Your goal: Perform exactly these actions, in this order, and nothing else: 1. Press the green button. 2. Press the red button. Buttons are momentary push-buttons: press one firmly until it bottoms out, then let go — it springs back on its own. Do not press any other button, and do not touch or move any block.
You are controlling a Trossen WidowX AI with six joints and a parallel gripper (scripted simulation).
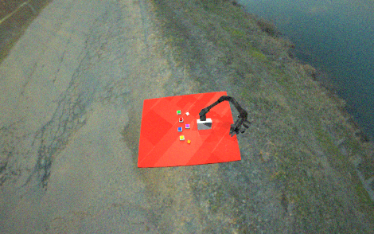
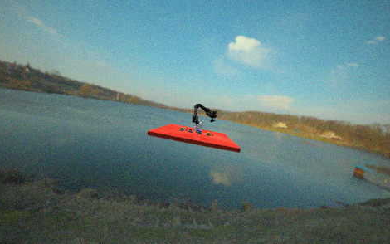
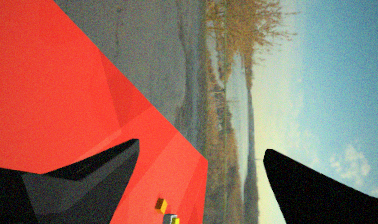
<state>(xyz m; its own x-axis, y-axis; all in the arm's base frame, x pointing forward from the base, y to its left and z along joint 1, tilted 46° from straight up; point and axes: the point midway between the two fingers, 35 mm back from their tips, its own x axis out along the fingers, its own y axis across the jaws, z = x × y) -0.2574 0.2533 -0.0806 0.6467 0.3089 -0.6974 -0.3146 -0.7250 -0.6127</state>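
Now: gripper tip 51 cm short of the green button, 43 cm to the left of it and 19 cm above it. From my gripper tip the other things lie so: yellow button: 48 cm ahead, 19 cm below, 10 cm to the right; purple button: 41 cm ahead, 24 cm to the right, 19 cm below; orange block: 40 cm ahead, 21 cm below, 6 cm to the right.
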